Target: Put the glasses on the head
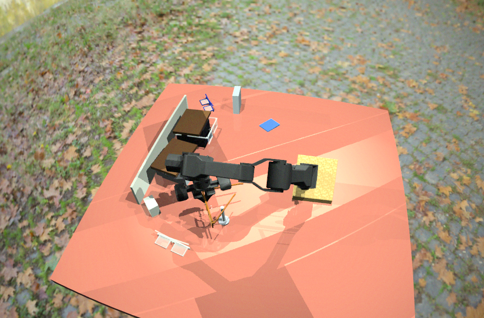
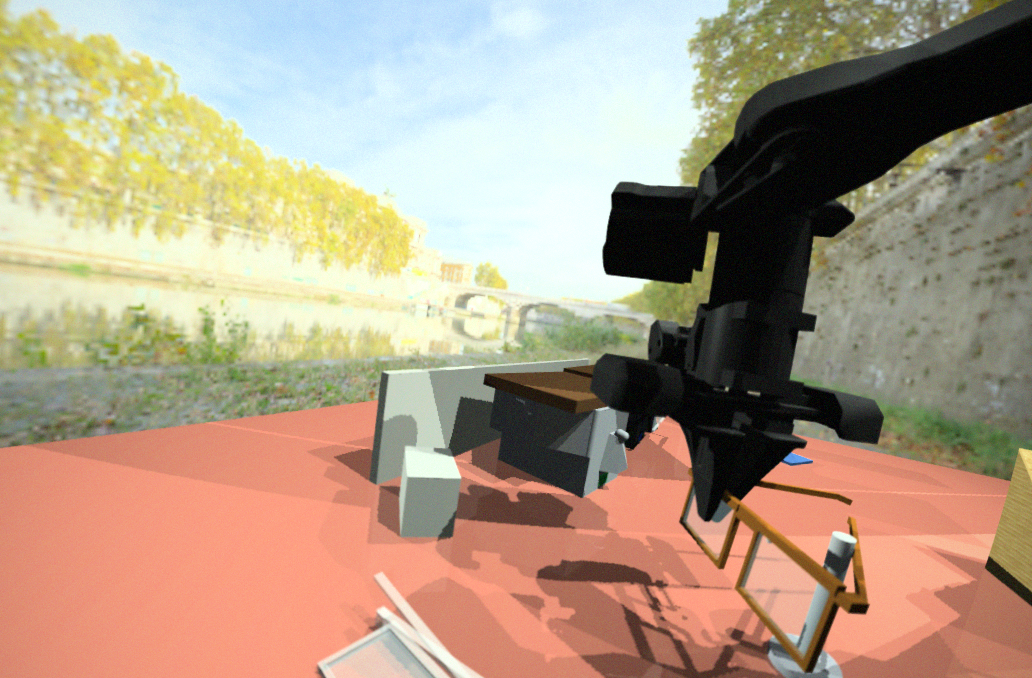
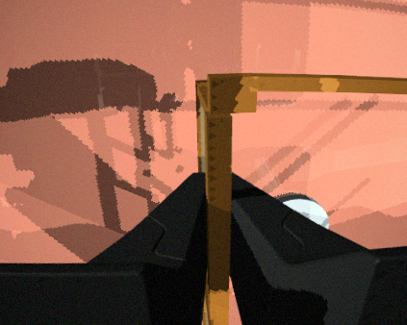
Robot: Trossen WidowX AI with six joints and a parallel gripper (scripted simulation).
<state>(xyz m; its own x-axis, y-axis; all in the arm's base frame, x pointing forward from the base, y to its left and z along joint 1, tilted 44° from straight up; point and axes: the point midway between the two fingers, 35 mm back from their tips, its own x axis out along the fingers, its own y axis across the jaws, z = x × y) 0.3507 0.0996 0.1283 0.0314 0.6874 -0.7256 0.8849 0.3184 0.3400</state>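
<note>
The grey peg stand lies 7 cm behind my gripper tip, 4 cm below it and 3 cm to the left of it. The rest, counted from my gripper tip: white panel 28 cm to the right, 27 cm ahead, 1 cm below; grey display head 15 cm to the right, 14 cm ahead; white block 21 cm ahead, 4 cm to the left, 4 cm below.
</note>
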